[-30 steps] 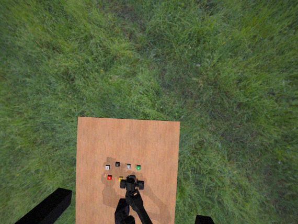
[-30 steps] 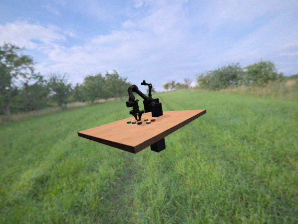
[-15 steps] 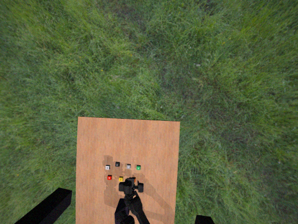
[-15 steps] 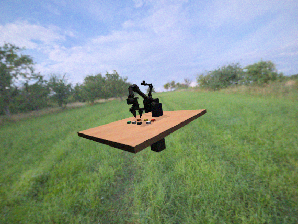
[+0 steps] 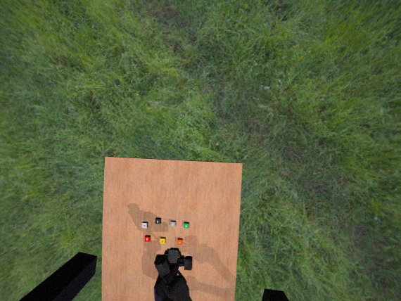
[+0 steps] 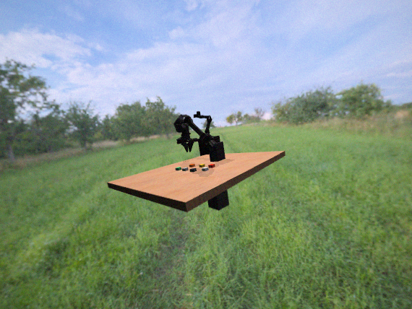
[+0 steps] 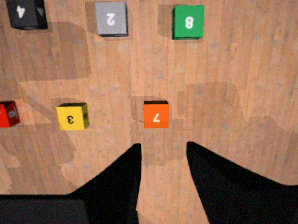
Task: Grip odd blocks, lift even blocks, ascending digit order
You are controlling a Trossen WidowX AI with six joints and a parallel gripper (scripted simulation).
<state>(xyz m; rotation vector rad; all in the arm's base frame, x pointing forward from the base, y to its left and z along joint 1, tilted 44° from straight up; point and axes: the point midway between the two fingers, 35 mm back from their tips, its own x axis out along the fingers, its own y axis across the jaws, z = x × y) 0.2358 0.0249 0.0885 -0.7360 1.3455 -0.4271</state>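
The green block lies 110 mm below my gripper tip, 100 mm ahead of it and 30 mm to the right of it. The rest, counted from my gripper tip: grey block 110 mm below, 100 mm ahead, 60 mm to the left; yellow block 110 mm to the left, 110 mm below, 30 mm behind; orange block 110 mm below, 10 mm behind.
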